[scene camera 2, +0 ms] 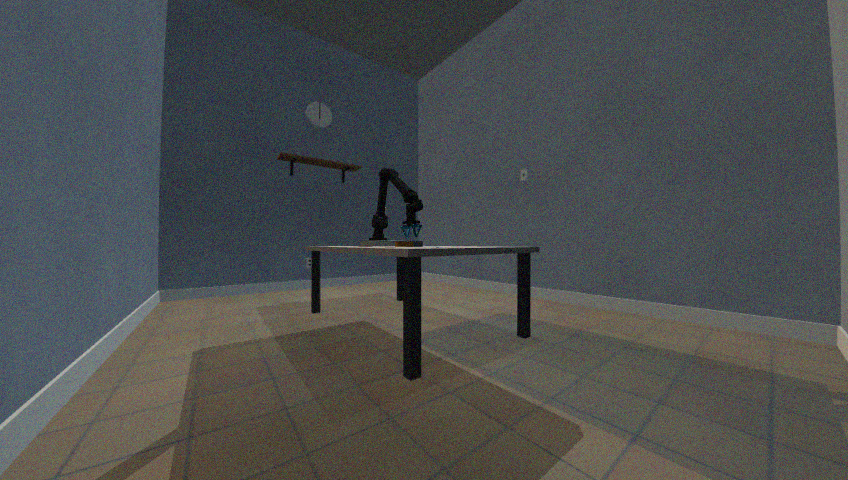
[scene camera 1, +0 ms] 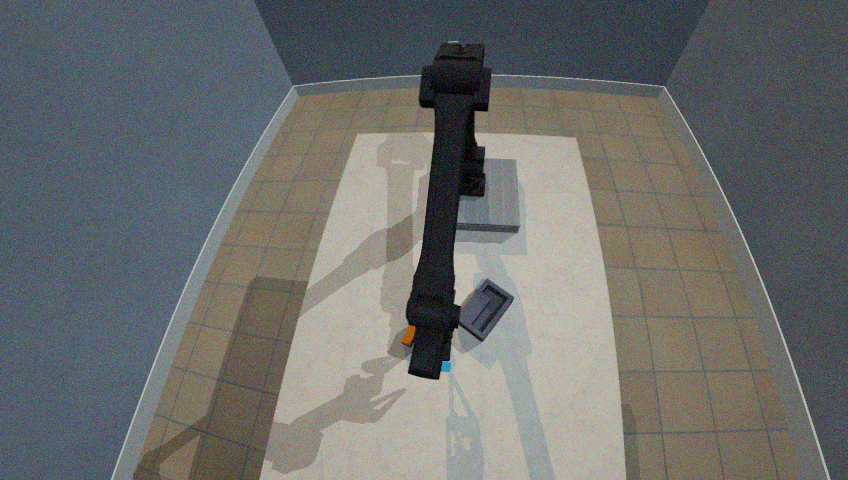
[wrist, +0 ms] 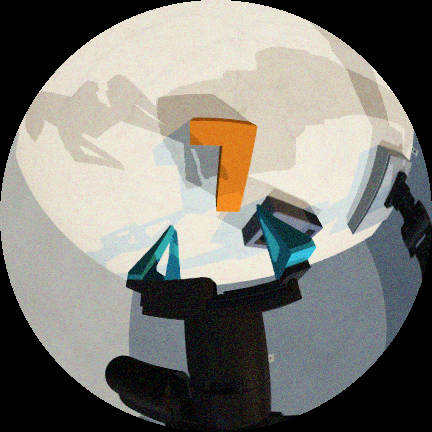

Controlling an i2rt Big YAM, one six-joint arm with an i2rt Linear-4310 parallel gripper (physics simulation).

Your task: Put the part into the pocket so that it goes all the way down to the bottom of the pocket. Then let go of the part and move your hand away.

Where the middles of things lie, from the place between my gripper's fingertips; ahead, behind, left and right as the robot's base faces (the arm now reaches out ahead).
Labels:
I see my gripper 4 cm to the left of the orange L-shaped block (wrist: 235, 138), 4 cm above it and 3 cm past it.

